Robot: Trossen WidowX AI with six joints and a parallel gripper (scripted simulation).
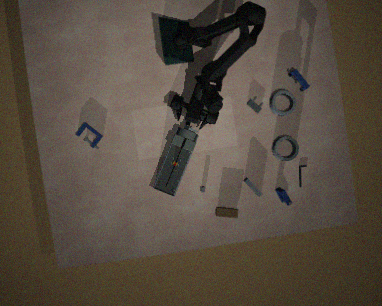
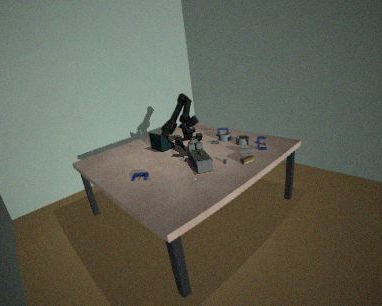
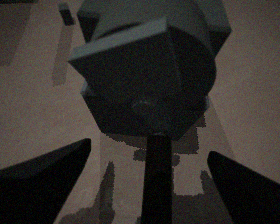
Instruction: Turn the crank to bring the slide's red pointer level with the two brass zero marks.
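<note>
The dark handle is 20 mm behind my gripper tip, 20 mm above it and 10 mm to the left of it. Round my gripper tip: small grey cube: 270 mm ahead, 40 mm below, 30 mm to the left; red pointer: 150 mm ahead, 70 mm to the right, 40 mm above; grey bar: 290 mm ahead, 230 mm to the left, 30 mm below.
</note>
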